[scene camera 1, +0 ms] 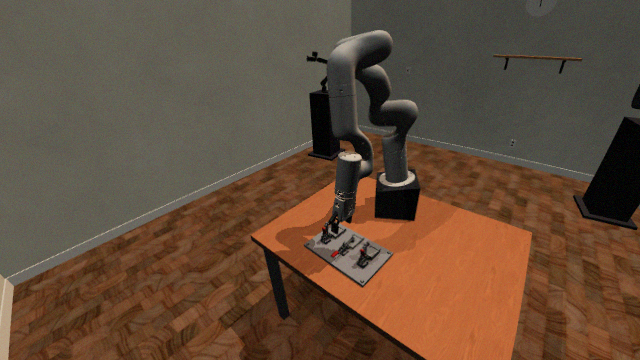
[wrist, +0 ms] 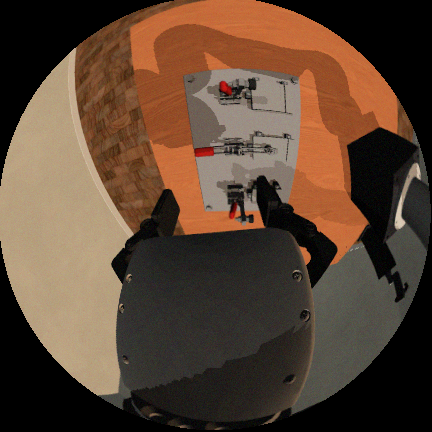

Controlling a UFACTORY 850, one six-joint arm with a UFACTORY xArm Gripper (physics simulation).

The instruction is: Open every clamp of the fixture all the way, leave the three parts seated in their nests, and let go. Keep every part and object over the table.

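The grey fixture plate [scene camera 1: 350,265] [wrist: 240,122] holds three red-handled clamps. The middle clamp [scene camera 1: 345,247] [wrist: 235,150] lies flat, its handle pointing to the plate's edge and its arm over its nest. The right clamp [scene camera 1: 364,256] in the scene view, far one [wrist: 235,90] in the wrist view, has its handle and arm raised. The left clamp [scene camera 1: 326,235], nearest one [wrist: 236,196] in the wrist view, also stands raised. My gripper [scene camera 1: 337,225] [wrist: 214,192] is open and empty above that nearest clamp; its right finger partly hides the nest. The grey parts are hard to tell from their nests.
The wooden table [scene camera 1: 450,260] [wrist: 170,165] extends around the plate, whose outer side is near a table edge. The black base block [scene camera 1: 397,202] [wrist: 377,175] of the arm stands behind the plate.
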